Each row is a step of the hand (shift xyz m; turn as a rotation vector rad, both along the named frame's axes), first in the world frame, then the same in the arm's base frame.
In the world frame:
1: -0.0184 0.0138 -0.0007 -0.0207 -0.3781 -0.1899
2: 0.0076 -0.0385 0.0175 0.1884 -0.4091 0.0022
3: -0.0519 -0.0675 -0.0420 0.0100 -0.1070 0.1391
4: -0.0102 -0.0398 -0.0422 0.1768 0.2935 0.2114
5: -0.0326 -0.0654 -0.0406 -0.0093 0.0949 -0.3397
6: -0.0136 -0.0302 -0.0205 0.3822 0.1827 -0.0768
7: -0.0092 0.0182 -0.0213 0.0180 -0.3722 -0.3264
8: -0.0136 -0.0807 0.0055 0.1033 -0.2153 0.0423
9: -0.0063 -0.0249 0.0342 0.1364 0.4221 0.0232
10: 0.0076 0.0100 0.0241 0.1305 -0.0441 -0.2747
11: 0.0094 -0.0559 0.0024 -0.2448 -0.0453 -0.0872
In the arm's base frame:
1: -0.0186 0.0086 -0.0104 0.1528 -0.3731 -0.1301
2: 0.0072 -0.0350 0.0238 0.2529 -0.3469 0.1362
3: -0.0106 -0.0791 -0.0514 -0.0306 -0.0991 0.1419
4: 0.0192 -0.0416 -0.0370 -0.0090 0.3317 0.2280
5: 0.0049 -0.0721 -0.0421 0.1249 0.0851 -0.3188
6: 0.0043 -0.0329 -0.0203 0.3237 0.2738 0.0749
7: -0.0023 0.0150 -0.0253 0.2468 -0.3591 -0.2356
8: 0.0038 -0.0814 0.0093 0.1180 -0.1810 0.1101
9: -0.0154 -0.0253 0.0309 0.0128 0.4432 0.0263
10: -0.0066 0.0119 0.0235 0.2471 -0.0125 -0.1823
11: 0.0195 -0.0516 0.0134 -0.1615 -0.1077 -0.1786

